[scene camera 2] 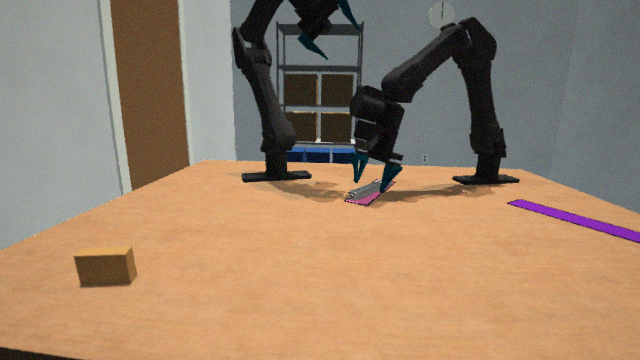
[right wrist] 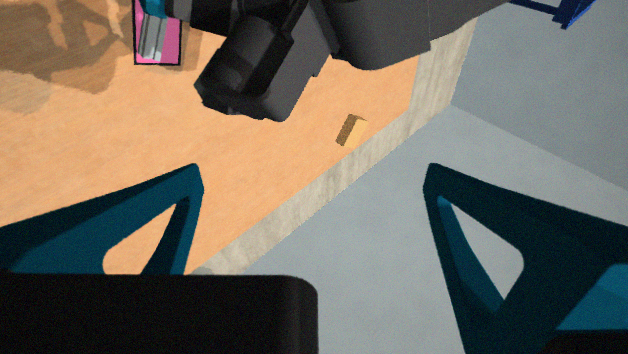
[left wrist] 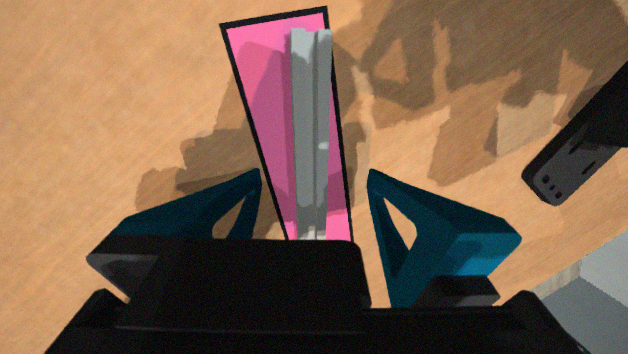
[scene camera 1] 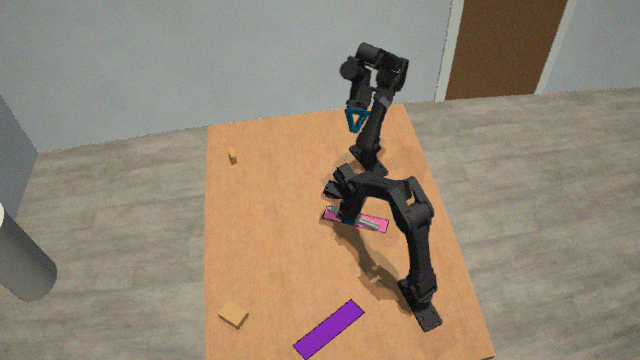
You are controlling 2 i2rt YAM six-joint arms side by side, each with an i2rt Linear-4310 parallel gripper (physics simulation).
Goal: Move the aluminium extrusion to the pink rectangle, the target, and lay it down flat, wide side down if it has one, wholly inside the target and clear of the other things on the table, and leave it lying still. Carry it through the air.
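Pixels of known places: left gripper, fingertip midpoint: [scene camera 2: 368, 187] [left wrist: 314, 176] [scene camera 1: 348, 214]; right gripper, fingertip midpoint: [scene camera 2: 343, 44] [right wrist: 313, 176] [scene camera 1: 353, 132]; left arm's base at its link origin: [scene camera 2: 485, 180] [scene camera 1: 419, 303]; right arm's base at its link origin: [scene camera 2: 276, 177] [left wrist: 618, 104] [scene camera 1: 368, 161].
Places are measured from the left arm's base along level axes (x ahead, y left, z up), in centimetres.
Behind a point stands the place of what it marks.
Note:
The grey aluminium extrusion [scene camera 1: 369, 223] @(y -34.1, x 1.9, z 2.0 cm) [scene camera 2: 365, 191] @(y -42.7, x 10.0, z 1.4 cm) [left wrist: 305, 100] @(y -44.1, x 10.3, z 2.0 cm) [right wrist: 154, 35] @(y -44.6, x 10.4, z 1.4 cm) lies lengthwise on the pink rectangle [scene camera 1: 384, 226] @(y -31.8, x -3.2, z 0.1 cm) [left wrist: 265, 110] @(y -42.2, x 11.6, z 0.1 cm) [right wrist: 172, 45] @(y -43.4, x 13.3, z 0.1 cm), slightly skewed. In the left wrist view it lies toward the right long side, and its upper right corner overlaps the black border there; whether its base is wholly inside I cannot tell. My left gripper [scene camera 2: 370, 186] @(y -40.9, x 6.8, z 1.5 cm) [left wrist: 314, 176] @(y -40.9, x 6.8, z 1.5 cm) is open and empty, low over it, one finger on each side with gaps. Its body hides part of the extrusion. My right gripper [scene camera 2: 343, 43] @(y -47.5, x 3.1, z 35.1 cm) [right wrist: 313, 176] @(y -47.5, x 3.1, z 35.1 cm) is open and empty, high above the table.
A purple rectangle [scene camera 1: 328, 330] @(y -3.6, x 30.7, z 0.1 cm) [scene camera 2: 575, 217] @(y -2.8, x 30.6, z 0.1 cm) lies at the lower part of scene camera 1. One wooden block [scene camera 1: 233, 314] @(y -18.7, x 56.9, z 3.0 cm) is at the lower left there, another small one [scene camera 1: 232, 156] @(y -83.7, x 38.6, z 4.0 cm) at the upper left. A wooden block [right wrist: 352, 130] @(y -20.5, x 54.3, z 3.0 cm) also shows in the right wrist view.

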